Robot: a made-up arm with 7 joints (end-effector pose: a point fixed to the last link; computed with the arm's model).
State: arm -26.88 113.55 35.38 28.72 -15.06 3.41 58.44
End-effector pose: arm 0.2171 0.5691 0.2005 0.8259 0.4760 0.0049 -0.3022
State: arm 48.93 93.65 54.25 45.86 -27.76 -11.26 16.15
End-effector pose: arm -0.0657 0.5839 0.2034 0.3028 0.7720 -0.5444 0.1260
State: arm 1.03 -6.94 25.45 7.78 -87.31 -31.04 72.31
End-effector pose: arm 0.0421 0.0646 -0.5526 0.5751 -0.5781 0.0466 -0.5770
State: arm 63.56 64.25 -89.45 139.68 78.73 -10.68 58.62
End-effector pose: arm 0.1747 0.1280 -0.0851 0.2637 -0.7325 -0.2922 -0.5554
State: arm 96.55 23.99 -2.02 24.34 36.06 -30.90 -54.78
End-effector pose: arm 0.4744 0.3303 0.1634 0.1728 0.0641 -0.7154 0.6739
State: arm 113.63 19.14 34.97 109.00 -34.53 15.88 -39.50
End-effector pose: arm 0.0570 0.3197 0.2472 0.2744 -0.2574 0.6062 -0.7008
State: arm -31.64 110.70 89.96 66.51 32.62 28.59 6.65
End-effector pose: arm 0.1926 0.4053 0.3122 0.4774 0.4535 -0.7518 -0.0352
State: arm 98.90 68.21 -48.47 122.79 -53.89 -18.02 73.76
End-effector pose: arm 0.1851 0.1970 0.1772 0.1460 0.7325 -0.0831 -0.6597
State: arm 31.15 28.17 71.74 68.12 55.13 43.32 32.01
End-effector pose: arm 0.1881 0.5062 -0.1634 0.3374 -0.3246 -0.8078 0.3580
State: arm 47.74 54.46 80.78 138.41 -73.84 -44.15 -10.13
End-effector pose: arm -0.0425 0.2968 0.0764 0.2946 -0.9527 0.0640 0.0388
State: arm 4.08 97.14 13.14 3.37 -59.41 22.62 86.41
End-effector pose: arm 0.0098 0.6692 0.0737 0.9061 0.1723 0.3446 0.1750
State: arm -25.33 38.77 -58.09 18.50 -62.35 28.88 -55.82
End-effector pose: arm -0.1607 0.4022 -0.4425 0.2175 0.3358 -0.1107 -0.9098
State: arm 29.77 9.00 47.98 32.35 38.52 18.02 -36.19
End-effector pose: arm 0.3272 0.3006 -0.3824 0.6835 0.0279 -0.1883 0.7047
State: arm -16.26 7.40 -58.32 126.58 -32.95 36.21 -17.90
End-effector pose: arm 0.0615 -0.0438 -0.1851 0.6765 -0.0023 -0.6722 -0.3007
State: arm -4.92 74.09 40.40 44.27 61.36 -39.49 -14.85
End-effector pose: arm 0.1376 0.6139 -0.0301 0.2134 0.4390 -0.8121 0.3196
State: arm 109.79 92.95 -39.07 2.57 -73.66 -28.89 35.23
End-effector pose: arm -0.0231 0.6738 0.0014 0.8608 0.4517 -0.0819 -0.2196
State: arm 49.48 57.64 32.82 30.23 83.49 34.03 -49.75
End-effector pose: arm 0.2386 0.5960 -0.0577 0.4992 -0.0910 -0.3708 0.7778
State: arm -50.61 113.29 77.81 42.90 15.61 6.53 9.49
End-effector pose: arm 0.2971 0.4952 0.1951 0.5731 0.5866 -0.5427 -0.1817
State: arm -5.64 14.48 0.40 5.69 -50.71 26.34 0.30
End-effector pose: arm -0.0270 0.2559 -0.5388 0.8576 0.2074 0.2561 -0.3949
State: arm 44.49 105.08 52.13 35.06 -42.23 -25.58 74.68
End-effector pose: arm -0.1076 0.5781 0.2417 0.7181 0.5777 -0.3285 -0.2066
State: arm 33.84 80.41 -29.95 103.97 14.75 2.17 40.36
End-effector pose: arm 0.2749 0.3237 -0.0133 0.5776 0.1306 -0.4669 -0.6568
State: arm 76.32 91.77 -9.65 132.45 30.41 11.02 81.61
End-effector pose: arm 0.0732 0.2352 0.1789 0.3408 0.2863 -0.3814 -0.8102
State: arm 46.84 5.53 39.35 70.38 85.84 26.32 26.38
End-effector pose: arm 0.3982 0.3097 -0.1110 0.1393 -0.6330 -0.7070 0.2830
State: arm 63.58 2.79 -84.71 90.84 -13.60 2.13 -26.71
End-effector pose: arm 0.2827 -0.1307 -0.1134 0.1206 -0.0154 -0.8631 -0.4902
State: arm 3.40 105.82 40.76 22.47 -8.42 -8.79 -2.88
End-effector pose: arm 0.0635 0.6162 0.2139 0.4458 0.8120 -0.3766 -0.0048
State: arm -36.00 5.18 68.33 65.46 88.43 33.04 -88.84
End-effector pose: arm -0.1534 0.3743 -0.3614 0.3786 0.2787 0.2960 0.8315
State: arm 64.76 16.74 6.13 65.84 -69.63 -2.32 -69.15
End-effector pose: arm 0.4438 0.2570 0.0544 0.0700 -0.7169 0.6610 -0.2101
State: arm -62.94 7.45 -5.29 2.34 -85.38 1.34 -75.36
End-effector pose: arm -0.4877 0.1878 -0.2611 0.6481 0.1046 -0.0761 -0.7505
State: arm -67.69 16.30 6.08 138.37 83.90 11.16 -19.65
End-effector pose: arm -0.0169 0.1619 -0.1946 0.7958 -0.2799 -0.3014 0.4445
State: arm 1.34 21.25 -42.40 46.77 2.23 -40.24 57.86
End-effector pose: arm 0.1528 0.1684 -0.4862 0.5661 -0.4448 -0.3456 -0.6019
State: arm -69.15 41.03 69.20 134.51 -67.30 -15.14 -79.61
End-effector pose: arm 0.0530 0.3214 -0.0510 0.2415 -0.6045 0.6558 0.3823
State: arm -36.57 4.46 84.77 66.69 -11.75 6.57 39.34
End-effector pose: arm -0.2083 0.3872 -0.3176 0.8906 0.2614 -0.2293 0.2931
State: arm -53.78 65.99 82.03 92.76 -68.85 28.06 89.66
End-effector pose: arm 0.1204 0.4803 0.0430 0.8498 0.4659 0.1581 -0.1893
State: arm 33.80 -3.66 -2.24 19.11 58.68 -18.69 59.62
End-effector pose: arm 0.3730 0.0785 -0.4026 0.5387 -0.5078 -0.6565 0.1446
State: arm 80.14 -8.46 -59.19 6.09 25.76 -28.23 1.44
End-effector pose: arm 0.5412 0.0110 -0.0796 0.5080 0.0221 -0.8027 -0.3116
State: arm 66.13 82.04 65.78 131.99 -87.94 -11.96 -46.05
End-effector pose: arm -0.1138 0.2593 0.1380 0.6229 -0.7347 -0.1867 -0.1934
